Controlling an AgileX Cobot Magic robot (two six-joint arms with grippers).
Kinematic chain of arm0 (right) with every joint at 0, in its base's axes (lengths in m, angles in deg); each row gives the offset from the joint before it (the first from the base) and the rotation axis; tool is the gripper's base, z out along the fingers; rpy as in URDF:
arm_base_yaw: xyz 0 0 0.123 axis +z
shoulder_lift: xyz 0 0 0 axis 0.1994 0.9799 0
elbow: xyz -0.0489 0.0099 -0.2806 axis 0.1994 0.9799 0
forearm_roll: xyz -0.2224 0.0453 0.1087 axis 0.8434 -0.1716 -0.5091
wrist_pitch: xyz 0 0 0 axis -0.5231 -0.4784 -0.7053
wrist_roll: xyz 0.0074 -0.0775 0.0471 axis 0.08 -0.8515 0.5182
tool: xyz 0 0 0 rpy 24.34 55.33 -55.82
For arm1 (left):
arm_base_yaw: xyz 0 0 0.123 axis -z
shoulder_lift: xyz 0 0 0 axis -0.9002 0.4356 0
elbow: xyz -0.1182 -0.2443 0.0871 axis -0.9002 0.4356 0
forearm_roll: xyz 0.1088 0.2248 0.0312 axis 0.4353 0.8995 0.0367
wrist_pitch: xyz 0 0 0 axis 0.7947 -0.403 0.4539
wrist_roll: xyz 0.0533 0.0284 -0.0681 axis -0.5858 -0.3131 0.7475
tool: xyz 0 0 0 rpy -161.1 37.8 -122.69
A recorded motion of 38 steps. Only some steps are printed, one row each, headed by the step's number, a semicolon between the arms.
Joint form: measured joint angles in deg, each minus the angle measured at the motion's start. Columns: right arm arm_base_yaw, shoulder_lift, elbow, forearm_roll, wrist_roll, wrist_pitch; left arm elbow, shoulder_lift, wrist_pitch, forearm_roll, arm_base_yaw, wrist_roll.
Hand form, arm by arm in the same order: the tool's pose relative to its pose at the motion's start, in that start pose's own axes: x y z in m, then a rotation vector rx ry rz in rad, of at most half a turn. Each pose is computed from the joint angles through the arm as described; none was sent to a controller.
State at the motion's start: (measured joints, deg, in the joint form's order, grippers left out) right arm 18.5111 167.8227 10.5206 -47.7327 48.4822 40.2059; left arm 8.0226 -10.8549 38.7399 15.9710 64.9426 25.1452
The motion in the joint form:
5: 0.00 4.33 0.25 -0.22 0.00 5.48; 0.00 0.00 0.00 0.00 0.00 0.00
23: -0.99 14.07 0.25 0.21 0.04 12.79; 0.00 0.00 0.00 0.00 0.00 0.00
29: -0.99 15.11 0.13 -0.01 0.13 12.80; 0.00 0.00 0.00 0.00 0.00 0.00
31: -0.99 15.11 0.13 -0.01 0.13 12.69; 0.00 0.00 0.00 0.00 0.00 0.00
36: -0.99 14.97 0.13 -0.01 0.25 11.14; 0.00 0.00 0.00 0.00 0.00 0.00
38: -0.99 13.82 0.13 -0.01 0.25 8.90; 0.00 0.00 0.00 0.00 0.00 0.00
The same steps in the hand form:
5: -0.0089 0.0035 0.0205 -0.0122 -0.0146 -0.0042; 0.0000 0.0000 0.0000 0.0000 0.0000 0.0000
23: -0.0183 0.0045 0.0671 -0.0139 0.0289 -0.0062; 0.0000 0.0000 0.0000 0.0000 0.0000 0.0000
29: -0.0182 0.0051 0.0718 -0.0151 0.0451 -0.0027; 0.0000 0.0000 0.0000 0.0000 0.0000 0.0000
31: -0.0180 0.0050 0.0718 -0.0148 0.0470 -0.0027; 0.0000 0.0000 0.0000 0.0000 0.0000 0.0000
36: -0.0157 0.0046 0.0710 -0.0106 0.0713 -0.0007; 0.0000 0.0000 0.0000 0.0000 0.0000 0.0000
38: -0.0130 0.0036 0.0653 -0.0055 0.0899 0.0005; 0.0000 0.0000 0.0000 0.0000 0.0000 0.0000

